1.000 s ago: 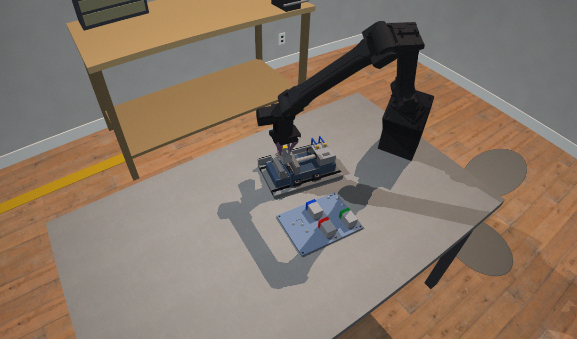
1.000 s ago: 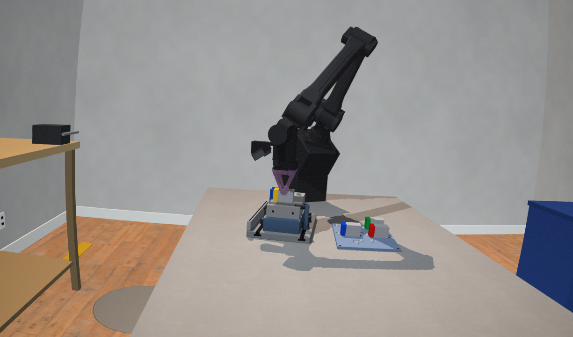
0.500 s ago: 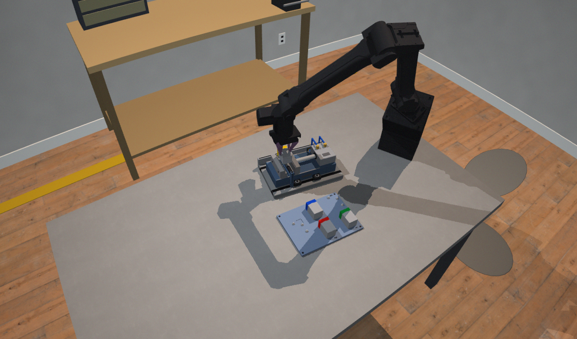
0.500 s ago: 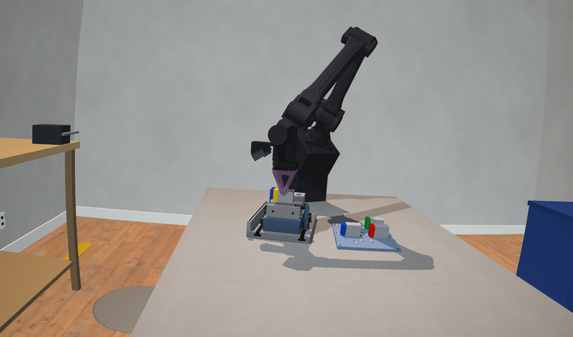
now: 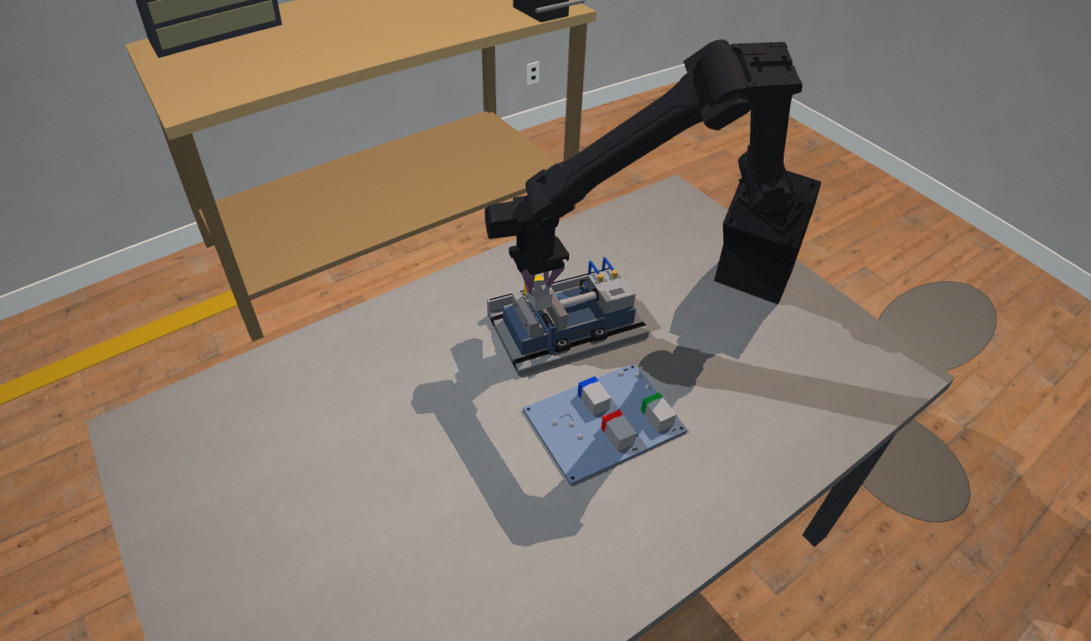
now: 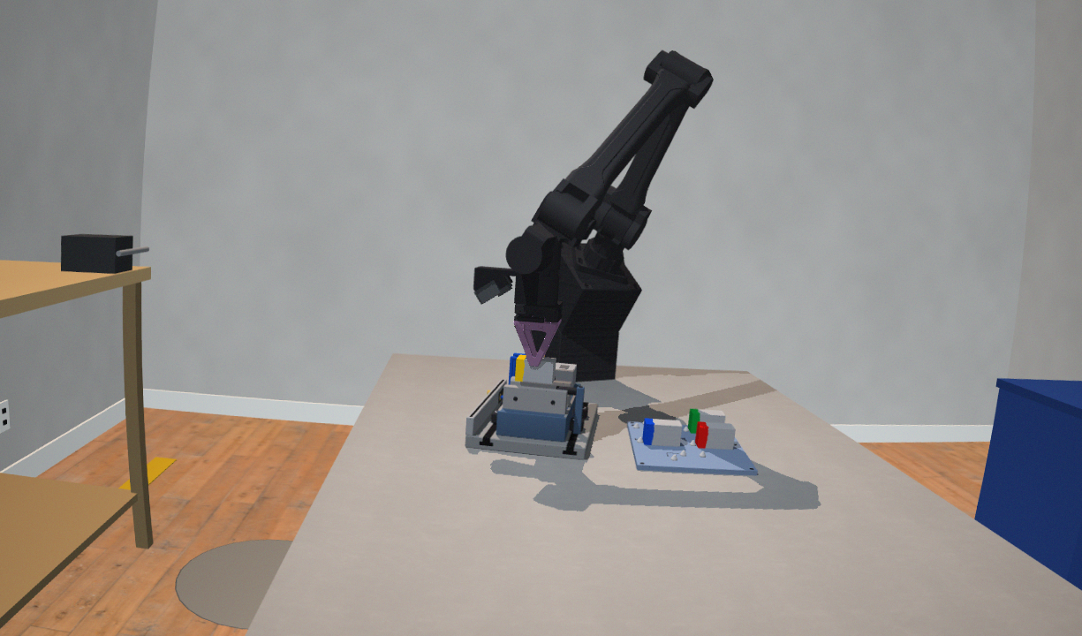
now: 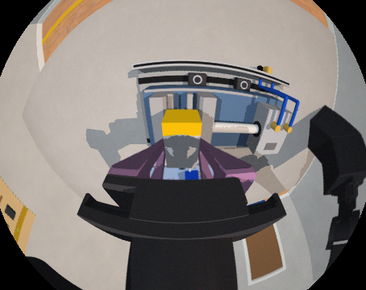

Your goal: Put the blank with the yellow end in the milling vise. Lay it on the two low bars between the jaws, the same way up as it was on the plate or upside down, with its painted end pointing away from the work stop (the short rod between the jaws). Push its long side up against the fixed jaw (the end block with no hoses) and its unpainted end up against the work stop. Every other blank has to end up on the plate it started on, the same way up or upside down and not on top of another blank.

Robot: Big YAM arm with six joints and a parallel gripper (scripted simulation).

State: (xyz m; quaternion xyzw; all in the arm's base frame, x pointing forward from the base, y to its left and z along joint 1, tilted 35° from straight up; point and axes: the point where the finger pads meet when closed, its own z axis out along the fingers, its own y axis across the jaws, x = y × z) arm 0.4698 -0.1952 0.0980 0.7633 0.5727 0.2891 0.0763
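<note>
My hand is 20 mm above the yellow-ended blank. Round my hand: blue plate 20 mm ahead, 260 mm to the left, 130 mm below; then blue-ended blank 20 mm ahead, 220 mm to the left, 110 mm below; then red-ended blank 30 mm ahead, 310 mm to the left, 110 mm below.
</note>
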